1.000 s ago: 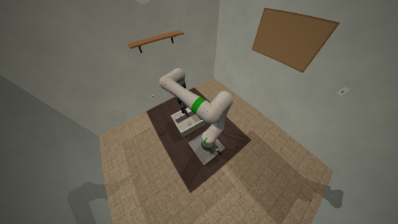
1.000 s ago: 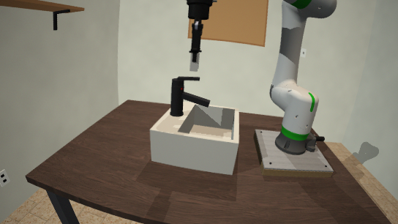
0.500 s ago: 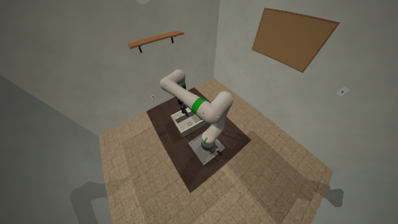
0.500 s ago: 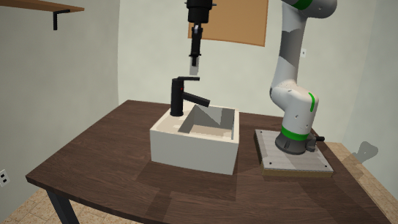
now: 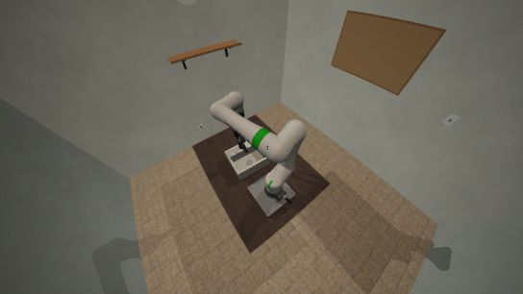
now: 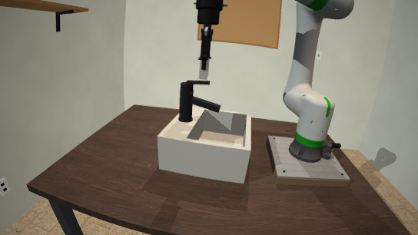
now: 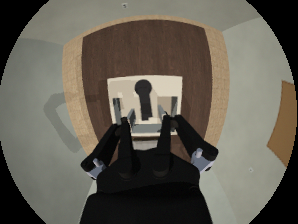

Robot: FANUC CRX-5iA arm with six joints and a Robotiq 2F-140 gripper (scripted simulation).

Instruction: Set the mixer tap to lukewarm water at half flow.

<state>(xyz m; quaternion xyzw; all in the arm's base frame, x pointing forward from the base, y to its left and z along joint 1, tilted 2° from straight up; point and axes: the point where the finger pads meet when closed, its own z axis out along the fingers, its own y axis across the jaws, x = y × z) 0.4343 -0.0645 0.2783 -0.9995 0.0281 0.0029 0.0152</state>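
Right now the lever is 20 mm ahead of my hand and 50 mm below it. From my hand the other things lie so: black mixer tap (40 mm ahead, 90 mm below); then white sink basin (60 mm behind, 20 mm to the left, 280 mm below).
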